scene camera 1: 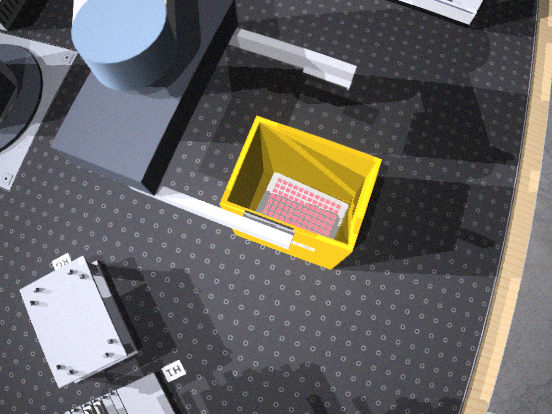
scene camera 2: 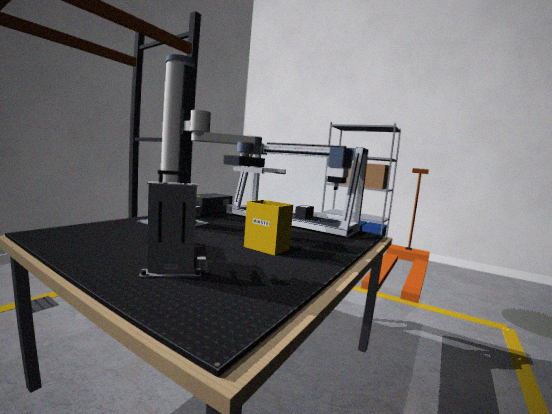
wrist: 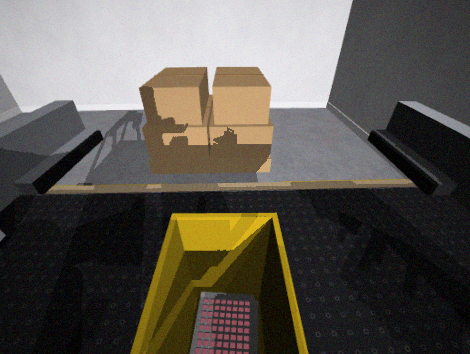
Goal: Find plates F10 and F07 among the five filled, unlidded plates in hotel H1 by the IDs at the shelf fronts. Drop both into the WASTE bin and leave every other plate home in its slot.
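Frame: origin at the arm's base, x ahead, y left, z up, level; millimetres.
Seen in the pictures: gripper, fingertip midpoint: (scene camera 1: 324, 153) (scene camera 2: 274, 171) (wrist: 235, 119).
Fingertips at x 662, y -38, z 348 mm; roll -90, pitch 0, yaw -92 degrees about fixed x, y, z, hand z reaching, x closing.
Offsets run from my fingertips to a thing's top centre. "pt": to the spot under its first point.
The yellow WASTE bin @(16 mm back, 12 mm left, 135 mm down) (scene camera 1: 325, 145) (scene camera 2: 267, 230) (wrist: 205, 235) stands upright on the table. A pink-welled plate @(10 mm back, 16 mm left, 300 mm down) (scene camera 1: 305, 207) (wrist: 225, 325) lies inside, near its floor. A second edge shows beside it in scene camera 1; I cannot tell whether plates are stacked there, and no ID is readable. My gripper (scene camera 1: 321, 159) (wrist: 235, 119) is wide open and empty above the bin, its fingers on either side of the opening. Part of hotel H1 @(pt 147 mm back, 334 mm right, 327 mm down) (scene camera 1: 142, 395) shows at the bottom left beside its label @(pt 116 mm back, 280 mm right, 335 mm down) (scene camera 1: 173, 370); its shelf IDs and plates cannot be read.
A white pinned platform @(278 mm back, 263 mm right, 265 mm down) (scene camera 1: 75, 320) labelled RG stands left of the bin. A tall dark rack @(pt 72 mm back, 456 mm right, 179 mm down) (scene camera 2: 171, 225) stands left of it in scene camera 2, and a gantry frame (scene camera 2: 357, 185) behind. The wooden table edge (scene camera 1: 521, 200) runs at the right. Cardboard boxes (wrist: 242, 105) stand beyond the table.
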